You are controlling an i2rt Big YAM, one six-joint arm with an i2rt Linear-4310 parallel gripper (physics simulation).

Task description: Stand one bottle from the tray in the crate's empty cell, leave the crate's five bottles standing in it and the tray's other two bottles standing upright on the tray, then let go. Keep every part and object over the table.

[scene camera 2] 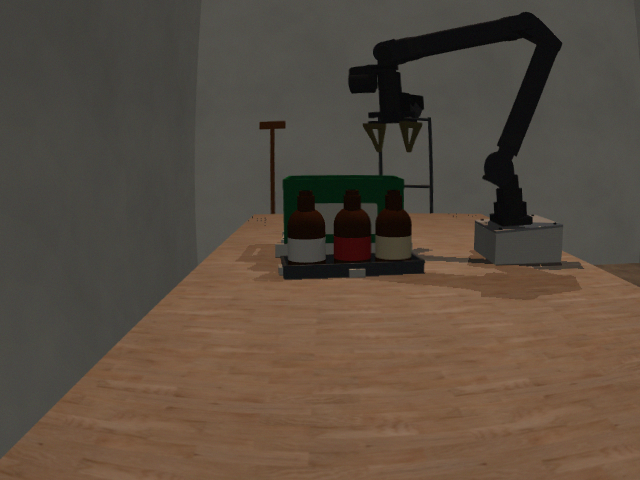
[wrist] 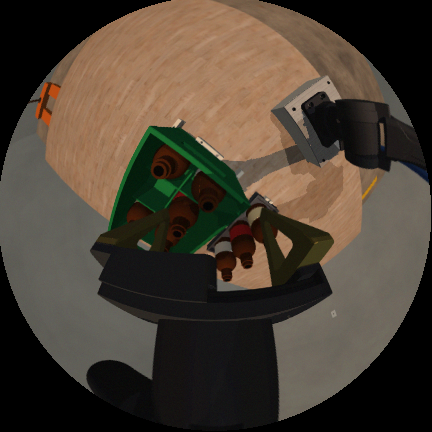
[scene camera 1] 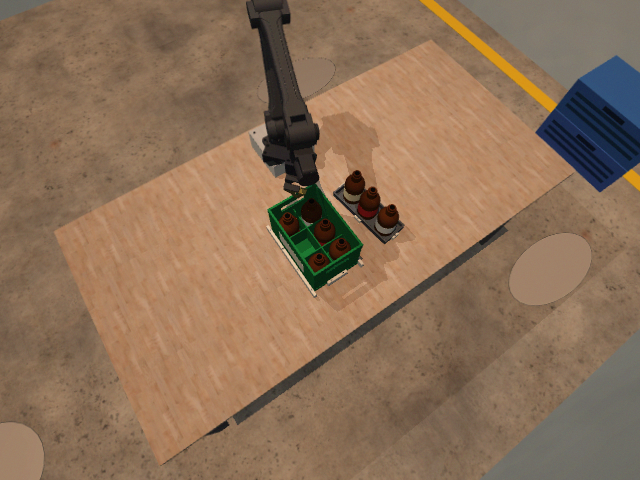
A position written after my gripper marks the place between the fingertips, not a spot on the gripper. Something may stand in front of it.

Observation:
I see my gripper (scene camera 2: 393, 152), a red-label bottle (scene camera 2: 352, 227), a cream-label bottle (scene camera 2: 393, 227), a red-label bottle (wrist: 183, 212), a red-label bottle (wrist: 167, 163) and a white-label bottle (wrist: 208, 193).
My gripper is seen too in the wrist view (wrist: 214, 212).

